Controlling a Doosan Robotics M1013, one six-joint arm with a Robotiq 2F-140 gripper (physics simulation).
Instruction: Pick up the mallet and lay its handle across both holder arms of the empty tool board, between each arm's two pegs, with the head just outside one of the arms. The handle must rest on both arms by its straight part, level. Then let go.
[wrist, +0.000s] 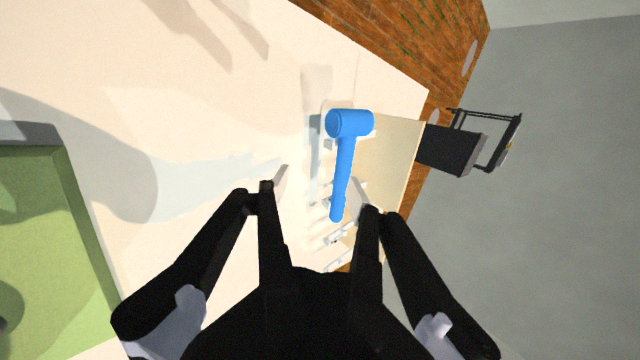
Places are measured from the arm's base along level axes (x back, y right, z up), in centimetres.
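Where they show: gripper, fingertip midpoint: (317, 180).
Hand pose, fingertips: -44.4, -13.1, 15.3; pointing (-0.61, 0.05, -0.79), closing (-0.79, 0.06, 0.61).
Observation:
Each offset is from my fingertips to the top centre of the thing, as dx, dy, dz. "spot": to the spot under its first point.
The blue mallet {-15.6, +5.9, -6.8} (344, 170) lies along the pale tool board (392, 155), with its head at the upper end and its handle running down the view. The handle crosses a light holder arm close below the head and another arm farther down, near its free end. The head is just outside the upper arm. Small pegs show beside the handle, but glare and the steep view hide how it sits between them and its exact contact. My gripper (317, 180) is partly open and empty. Its fingertips stand apart in front of the mallet, with the handle's lower part showing behind them.
A green block-like stand or tray (82, 225) is at the left. More light fittings {spot: -32.1, +42.2, -20.8} (336, 237) show below the handle's end. A dark box (447, 149) with a black frame stands beyond the table at the right, near brown wooden flooring (400, 35). Shadows cross the pale table top.

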